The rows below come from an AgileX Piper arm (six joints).
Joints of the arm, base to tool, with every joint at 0 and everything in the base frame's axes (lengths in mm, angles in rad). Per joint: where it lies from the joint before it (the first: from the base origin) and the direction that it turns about. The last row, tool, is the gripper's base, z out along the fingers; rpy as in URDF.
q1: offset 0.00 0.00 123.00 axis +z
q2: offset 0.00 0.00 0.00 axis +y
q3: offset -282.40 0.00 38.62 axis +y
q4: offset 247.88 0.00 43.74 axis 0.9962 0 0.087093
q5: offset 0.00 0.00 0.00 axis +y
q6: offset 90.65 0.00 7.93 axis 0.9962 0 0.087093
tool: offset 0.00 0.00 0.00 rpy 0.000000 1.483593 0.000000
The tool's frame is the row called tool.
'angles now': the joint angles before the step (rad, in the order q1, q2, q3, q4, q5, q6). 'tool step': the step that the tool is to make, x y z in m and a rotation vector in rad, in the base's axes. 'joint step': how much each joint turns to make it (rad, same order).
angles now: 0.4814 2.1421 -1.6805 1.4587 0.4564 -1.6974
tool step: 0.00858 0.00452 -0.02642 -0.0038 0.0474 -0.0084
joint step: 0.0000 0.0683 -0.0233 0.0227 -0.0007 -0.0026
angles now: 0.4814 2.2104 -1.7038 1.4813 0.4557 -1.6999
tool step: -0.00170 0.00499 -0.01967 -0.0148 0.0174 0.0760
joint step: 0.0000 0.0417 -0.0020 0.0065 0.0649 -0.0492
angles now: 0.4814 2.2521 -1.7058 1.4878 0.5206 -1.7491
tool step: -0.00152 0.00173 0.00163 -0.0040 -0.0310 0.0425
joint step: 0.0000 0.0006 -0.0042 0.0064 0.0284 -0.0479
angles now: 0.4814 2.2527 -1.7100 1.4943 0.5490 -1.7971
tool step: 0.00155 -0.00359 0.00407 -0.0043 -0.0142 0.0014
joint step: -0.0082 -0.0075 -0.0022 -0.0114 0.0040 -0.0024
